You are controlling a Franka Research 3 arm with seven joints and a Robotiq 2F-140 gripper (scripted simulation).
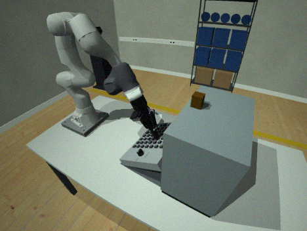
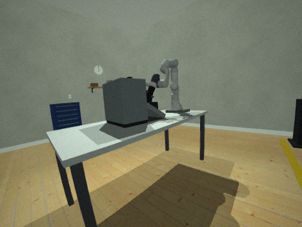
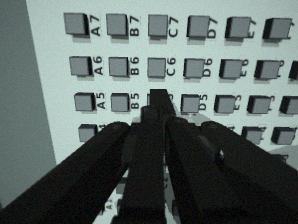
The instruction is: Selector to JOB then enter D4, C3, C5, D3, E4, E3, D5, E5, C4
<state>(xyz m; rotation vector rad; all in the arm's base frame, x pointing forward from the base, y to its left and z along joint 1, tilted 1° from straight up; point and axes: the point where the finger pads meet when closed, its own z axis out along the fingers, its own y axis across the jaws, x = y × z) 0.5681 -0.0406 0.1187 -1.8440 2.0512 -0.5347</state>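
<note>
The key lies 3 cm to the left of my hand, 3 cm below it and 2 cm ahead of it. Round my hand: selector knob (13 cm to the right, 4 cm below, 3 cm behind).
</note>
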